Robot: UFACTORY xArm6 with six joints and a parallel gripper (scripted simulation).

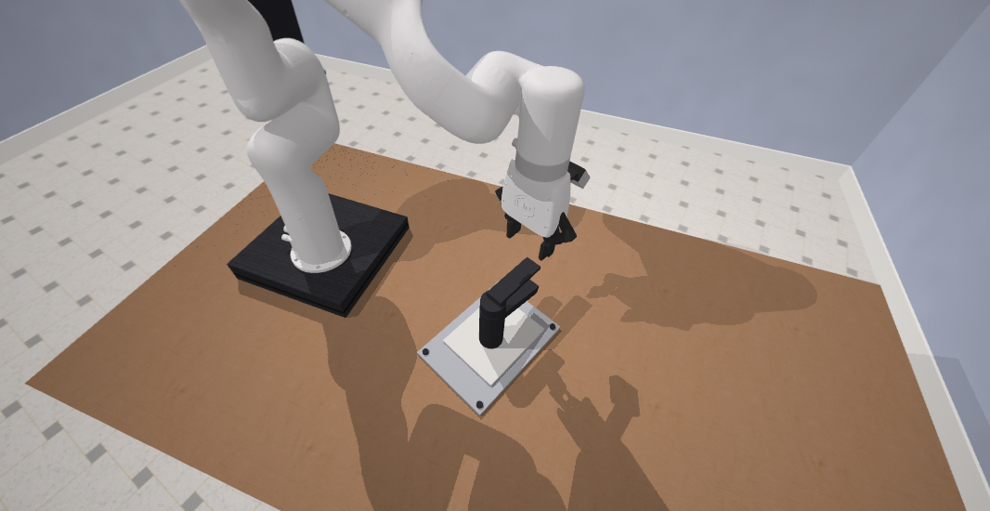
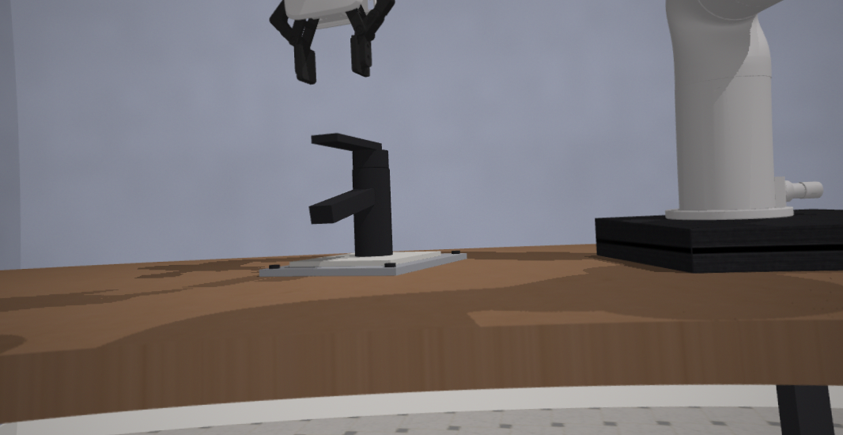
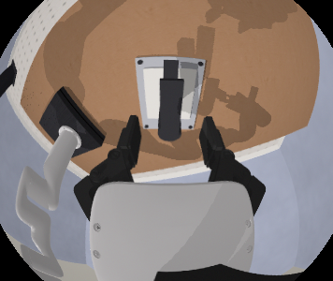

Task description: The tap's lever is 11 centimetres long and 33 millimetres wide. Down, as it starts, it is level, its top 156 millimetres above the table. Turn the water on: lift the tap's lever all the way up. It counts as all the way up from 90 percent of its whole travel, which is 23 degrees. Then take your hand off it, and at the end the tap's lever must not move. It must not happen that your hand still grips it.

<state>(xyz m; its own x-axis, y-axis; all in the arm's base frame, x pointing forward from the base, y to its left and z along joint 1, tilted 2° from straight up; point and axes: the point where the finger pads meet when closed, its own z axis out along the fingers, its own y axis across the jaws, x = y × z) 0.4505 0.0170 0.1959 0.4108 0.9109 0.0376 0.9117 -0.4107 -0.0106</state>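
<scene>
Now: hand 20 mm past the black tap lever, 60 mm to the left of it and 90 mm above it.
</scene>
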